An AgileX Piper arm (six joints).
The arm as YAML. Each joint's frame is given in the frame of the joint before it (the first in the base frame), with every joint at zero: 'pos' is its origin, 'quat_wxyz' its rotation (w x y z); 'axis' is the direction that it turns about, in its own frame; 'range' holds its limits. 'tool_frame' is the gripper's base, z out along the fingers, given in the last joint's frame.
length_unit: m
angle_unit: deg
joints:
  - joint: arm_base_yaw
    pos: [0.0, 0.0, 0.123]
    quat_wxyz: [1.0, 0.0, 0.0, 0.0]
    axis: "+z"
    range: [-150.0, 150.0]
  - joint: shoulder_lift
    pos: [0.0, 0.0, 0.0]
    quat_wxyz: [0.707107, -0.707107, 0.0, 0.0]
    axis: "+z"
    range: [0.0, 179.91]
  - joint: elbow
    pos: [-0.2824, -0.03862, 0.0]
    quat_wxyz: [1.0, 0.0, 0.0, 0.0]
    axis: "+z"
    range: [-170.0, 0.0]
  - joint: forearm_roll
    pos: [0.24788, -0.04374, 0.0]
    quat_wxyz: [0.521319, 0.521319, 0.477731, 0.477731]
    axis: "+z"
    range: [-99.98, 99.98]
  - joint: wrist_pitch
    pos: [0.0, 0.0, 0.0]
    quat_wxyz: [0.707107, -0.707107, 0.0, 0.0]
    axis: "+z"
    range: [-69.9, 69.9]
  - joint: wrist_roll
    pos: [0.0, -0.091, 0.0]
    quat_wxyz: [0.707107, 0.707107, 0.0, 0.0]
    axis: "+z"
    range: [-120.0, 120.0]
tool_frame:
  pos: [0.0, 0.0, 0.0]
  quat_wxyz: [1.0, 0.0, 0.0, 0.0]
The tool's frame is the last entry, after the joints.
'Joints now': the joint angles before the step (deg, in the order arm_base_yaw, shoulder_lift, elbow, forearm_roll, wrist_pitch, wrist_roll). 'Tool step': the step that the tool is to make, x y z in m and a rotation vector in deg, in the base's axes. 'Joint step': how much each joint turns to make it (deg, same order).
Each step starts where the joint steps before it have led.
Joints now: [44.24 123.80 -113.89 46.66 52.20 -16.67]
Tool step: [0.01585 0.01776 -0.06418 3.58 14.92 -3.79]
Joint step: [-0.82 8.77 0.05 13.13 -0.97 0.14]
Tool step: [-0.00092 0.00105 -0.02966 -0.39 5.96 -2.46]
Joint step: [0.02 1.87 3.42 4.36 -1.48 0.00]
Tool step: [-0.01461 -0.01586 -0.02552 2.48 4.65 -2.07]
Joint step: [-0.49 -2.76 12.48 12.04 -2.19 -10.32]
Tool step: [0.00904 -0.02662 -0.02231 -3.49 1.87 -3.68]
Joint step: [-2.85 -0.63 5.77 0.24 -1.72 -1.44]
